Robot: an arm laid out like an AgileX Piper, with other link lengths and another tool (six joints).
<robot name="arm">
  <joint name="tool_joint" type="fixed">
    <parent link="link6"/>
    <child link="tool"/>
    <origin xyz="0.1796 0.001 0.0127" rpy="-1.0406 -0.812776 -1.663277"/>
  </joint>
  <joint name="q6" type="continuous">
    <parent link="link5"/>
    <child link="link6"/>
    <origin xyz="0.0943 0 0.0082" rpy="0 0 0"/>
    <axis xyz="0.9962 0 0.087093"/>
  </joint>
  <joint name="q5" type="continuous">
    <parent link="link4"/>
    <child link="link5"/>
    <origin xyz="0 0 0" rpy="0 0 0"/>
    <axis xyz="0 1 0"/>
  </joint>
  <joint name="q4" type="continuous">
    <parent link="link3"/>
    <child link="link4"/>
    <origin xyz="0.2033 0 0.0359" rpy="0 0 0"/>
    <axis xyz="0.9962 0 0.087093"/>
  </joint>
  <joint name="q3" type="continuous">
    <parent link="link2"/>
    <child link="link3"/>
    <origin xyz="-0.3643 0 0.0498" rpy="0 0 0"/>
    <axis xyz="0 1 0"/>
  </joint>
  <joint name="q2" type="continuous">
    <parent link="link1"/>
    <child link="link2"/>
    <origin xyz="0 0 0" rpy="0 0 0"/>
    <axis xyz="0 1 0"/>
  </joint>
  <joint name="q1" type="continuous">
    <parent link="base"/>
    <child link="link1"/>
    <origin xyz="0 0 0.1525" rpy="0 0 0"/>
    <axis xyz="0 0 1"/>
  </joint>
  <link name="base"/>
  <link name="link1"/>
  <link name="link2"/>
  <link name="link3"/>
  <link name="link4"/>
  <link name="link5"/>
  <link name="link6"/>
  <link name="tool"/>
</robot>
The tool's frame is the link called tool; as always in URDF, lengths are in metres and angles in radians. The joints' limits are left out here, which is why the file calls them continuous.
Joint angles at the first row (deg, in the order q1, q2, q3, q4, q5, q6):
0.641, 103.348, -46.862, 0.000, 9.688, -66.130
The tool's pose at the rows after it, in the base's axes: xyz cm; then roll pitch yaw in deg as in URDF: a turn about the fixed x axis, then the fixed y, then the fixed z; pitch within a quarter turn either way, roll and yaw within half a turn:
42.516 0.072 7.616 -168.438 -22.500 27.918
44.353 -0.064 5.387 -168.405 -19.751 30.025
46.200 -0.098 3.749 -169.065 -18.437 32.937
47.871 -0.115 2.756 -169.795 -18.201 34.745
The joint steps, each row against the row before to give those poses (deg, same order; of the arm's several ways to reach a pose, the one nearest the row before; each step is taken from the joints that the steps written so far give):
0.001, 6.580, -5.497, -1.600, 2.598, -0.556
-0.001, 5.316, -5.111, -0.989, 2.218, -1.512
0.000, 4.120, -4.178, -0.216, 0.834, -2.756
0.000, 2.877, -3.363, -0.190, 0.284, -1.549

